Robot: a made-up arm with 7 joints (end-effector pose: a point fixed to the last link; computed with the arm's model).
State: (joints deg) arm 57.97 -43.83 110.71 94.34 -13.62 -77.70 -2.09
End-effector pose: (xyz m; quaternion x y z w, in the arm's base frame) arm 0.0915 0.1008 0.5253 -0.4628 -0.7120 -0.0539 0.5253
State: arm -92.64 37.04 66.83 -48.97 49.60 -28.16 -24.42
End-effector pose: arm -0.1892 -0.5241 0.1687 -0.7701 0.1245 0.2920 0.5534
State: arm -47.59 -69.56 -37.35 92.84 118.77 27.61 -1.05
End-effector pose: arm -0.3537 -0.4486 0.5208 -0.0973 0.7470 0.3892 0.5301
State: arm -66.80 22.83 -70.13 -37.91 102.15 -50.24 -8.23
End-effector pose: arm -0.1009 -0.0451 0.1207 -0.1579 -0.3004 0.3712 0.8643
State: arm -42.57 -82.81 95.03 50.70 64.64 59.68 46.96
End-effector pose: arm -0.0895 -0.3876 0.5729 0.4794 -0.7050 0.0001 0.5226
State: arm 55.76 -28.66 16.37 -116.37 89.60 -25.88 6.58
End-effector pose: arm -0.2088 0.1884 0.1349 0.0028 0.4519 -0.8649 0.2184
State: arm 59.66 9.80 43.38 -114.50 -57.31 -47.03 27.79
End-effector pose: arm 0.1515 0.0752 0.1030 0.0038 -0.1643 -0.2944 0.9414
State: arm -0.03 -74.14 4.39 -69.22 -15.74 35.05 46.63
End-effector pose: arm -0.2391 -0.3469 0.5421 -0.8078 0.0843 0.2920 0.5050
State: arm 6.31 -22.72 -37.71 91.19 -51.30 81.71 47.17
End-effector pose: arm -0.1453 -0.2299 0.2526 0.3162 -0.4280 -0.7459 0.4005
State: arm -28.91 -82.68 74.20 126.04 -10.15 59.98 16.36
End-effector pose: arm -0.3209 -0.4376 0.6452 -0.2274 -0.8489 -0.4532 0.1491
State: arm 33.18 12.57 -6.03 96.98 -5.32 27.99 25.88
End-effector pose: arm 0.0786 0.0645 0.4079 0.7391 -0.3448 -0.4264 0.3912
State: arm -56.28 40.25 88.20 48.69 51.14 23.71 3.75
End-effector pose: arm -0.2003 -0.1505 0.5228 0.9416 0.0999 -0.1655 0.2758
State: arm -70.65 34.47 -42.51 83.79 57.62 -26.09 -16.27
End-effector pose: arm -0.1357 -0.3408 0.5428 -0.3368 -0.6766 -0.5683 0.3252
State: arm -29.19 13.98 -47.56 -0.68 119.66 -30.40 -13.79
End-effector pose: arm 0.0100 -0.2516 0.2610 -0.3879 -0.3360 -0.4460 0.7333
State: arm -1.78 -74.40 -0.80 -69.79 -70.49 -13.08 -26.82
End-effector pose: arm -0.3774 -0.4465 0.3763 -0.6604 0.2620 0.6656 0.2286
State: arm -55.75 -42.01 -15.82 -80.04 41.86 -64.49 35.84
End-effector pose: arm -0.0779 -0.5921 0.2052 -0.3604 0.0379 -0.0251 0.9317
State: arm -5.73 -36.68 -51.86 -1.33 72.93 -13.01 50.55
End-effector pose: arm -0.1852 -0.3269 0.5806 -0.7214 -0.5601 -0.0312 0.4060
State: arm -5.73 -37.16 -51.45 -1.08 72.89 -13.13 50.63
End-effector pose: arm -0.1882 -0.3267 0.5835 -0.7254 -0.5582 -0.0311 0.4017
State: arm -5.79 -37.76 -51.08 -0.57 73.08 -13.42 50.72
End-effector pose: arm -0.1916 -0.3270 0.5871 -0.7281 -0.5584 -0.0318 0.3963
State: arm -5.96 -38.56 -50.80 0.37 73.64 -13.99 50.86
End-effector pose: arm -0.1957 -0.3278 0.5921 -0.7285 -0.5626 -0.0330 0.3893
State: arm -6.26 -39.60 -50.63 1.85 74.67 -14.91 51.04
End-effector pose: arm -0.2006 -0.3293 0.5986 -0.7259 -0.5719 -0.0350 0.3805
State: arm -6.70 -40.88 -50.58 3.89 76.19 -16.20 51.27
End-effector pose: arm -0.2061 -0.3316 0.6065 -0.7195 -0.5866 -0.0370 0.3699
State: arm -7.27 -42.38 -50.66 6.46 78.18 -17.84 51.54
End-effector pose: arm -0.2117 -0.3344 0.6158 -0.7086 -0.6067 -0.0382 0.3582
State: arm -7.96 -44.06 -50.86 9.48 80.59 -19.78 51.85
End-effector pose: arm -0.2169 -0.3378 0.6259 -0.6929 -0.6316 -0.0378 0.3459
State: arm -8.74 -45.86 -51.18 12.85 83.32 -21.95 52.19
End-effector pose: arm -0.2210 -0.3413 0.6367 -0.6720 -0.6600 -0.0347 0.3340
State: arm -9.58 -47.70 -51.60 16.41 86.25 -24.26 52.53
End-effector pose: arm -0.2235 -0.3449 0.6475 -0.6466 -0.6903 -0.0285 0.3234
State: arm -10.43 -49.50 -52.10 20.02 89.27 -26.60 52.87
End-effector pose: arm -0.2242 -0.3481 0.6580 -0.6175 -0.7206 -0.0191 0.3146
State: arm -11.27 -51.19 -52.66 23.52 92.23 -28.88 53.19
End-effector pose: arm -0.2229 -0.3507 0.6677 -0.5862 -0.7493 -0.0070 0.3082
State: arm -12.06 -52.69 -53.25 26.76 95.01 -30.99 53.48
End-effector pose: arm -0.2200 -0.3525 0.6763 -0.5543 -0.7748 0.0068 0.3040
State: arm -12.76 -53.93 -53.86 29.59 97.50 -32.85 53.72
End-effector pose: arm -0.2158 -0.3537 0.6833 -0.5237 -0.7962 0.0206 0.3022
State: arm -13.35 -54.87 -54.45 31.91 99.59 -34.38 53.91
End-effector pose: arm -0.2111 -0.3544 0.6885 -0.4964 -0.8131 0.0332 0.3022
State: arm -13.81 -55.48 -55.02 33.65 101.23 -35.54 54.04
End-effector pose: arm -0.2063 -0.3549 0.6917 -0.4734 -0.8257 0.0431 0.3037
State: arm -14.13 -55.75 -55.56 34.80 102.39 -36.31 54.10
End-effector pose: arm -0.2018 -0.3555 0.6930 -0.4558 -0.8343 0.0495 0.3062
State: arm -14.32 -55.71 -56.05 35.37 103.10 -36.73 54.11
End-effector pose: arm -0.1978 -0.3564 0.6925 -0.4434 -0.8396 0.0521 0.3096
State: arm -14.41 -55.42 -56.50 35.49 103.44 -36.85 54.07
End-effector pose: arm -0.1944 -0.3576 0.6907 -0.4354 -0.8424 0.0517 0.3133
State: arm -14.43 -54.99 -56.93 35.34 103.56 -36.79 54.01
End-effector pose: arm -0.1913 -0.3589 0.6880 -0.4301 -0.8437 0.0495 0.3173
